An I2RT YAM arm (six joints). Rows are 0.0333 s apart.
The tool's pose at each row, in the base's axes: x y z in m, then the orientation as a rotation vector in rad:
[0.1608, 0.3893, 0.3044, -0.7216, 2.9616, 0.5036]
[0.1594, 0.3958, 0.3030, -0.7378, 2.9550, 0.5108]
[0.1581, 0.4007, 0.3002, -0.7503, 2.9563, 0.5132]
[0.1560, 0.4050, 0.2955, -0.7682, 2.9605, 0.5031]
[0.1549, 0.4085, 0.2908, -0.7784, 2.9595, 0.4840]
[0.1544, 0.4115, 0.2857, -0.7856, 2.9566, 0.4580]
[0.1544, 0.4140, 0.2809, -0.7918, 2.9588, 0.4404]
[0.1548, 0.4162, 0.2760, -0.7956, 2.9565, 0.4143]
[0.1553, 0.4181, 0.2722, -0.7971, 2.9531, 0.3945]
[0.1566, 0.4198, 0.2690, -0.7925, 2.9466, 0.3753]
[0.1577, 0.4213, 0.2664, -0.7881, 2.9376, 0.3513]
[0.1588, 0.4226, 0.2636, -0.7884, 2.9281, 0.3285]
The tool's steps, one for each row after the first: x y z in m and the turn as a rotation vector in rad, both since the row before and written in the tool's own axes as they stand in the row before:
[-0.0014, 0.0057, 0.0035, -0.0051, -0.0007, -0.0111]
[-0.0007, 0.0038, 0.0043, -0.0027, 0.0054, -0.0067]
[0.0005, 0.0031, 0.0059, 0.0048, 0.0099, -0.0094]
[-0.0001, 0.0020, 0.0056, 0.0119, 0.0027, -0.0069]
[-0.0004, 0.0013, 0.0058, 0.0169, 0.0003, -0.0060]
[-0.0006, 0.0008, 0.0053, 0.0107, 0.0046, -0.0036]
[-0.0008, 0.0004, 0.0053, 0.0171, 0.0001, -0.0038]
[-0.0009, 0.0004, 0.0042, 0.0133, -0.0018, -0.0026]
[-0.0016, 0.0000, 0.0035, 0.0140, -0.0065, 0.0002]
[-0.0013, 0.0001, 0.0029, 0.0176, -0.0083, -0.0008]
[-0.0012, 0.0000, 0.0030, 0.0165, -0.0072, -0.0037]

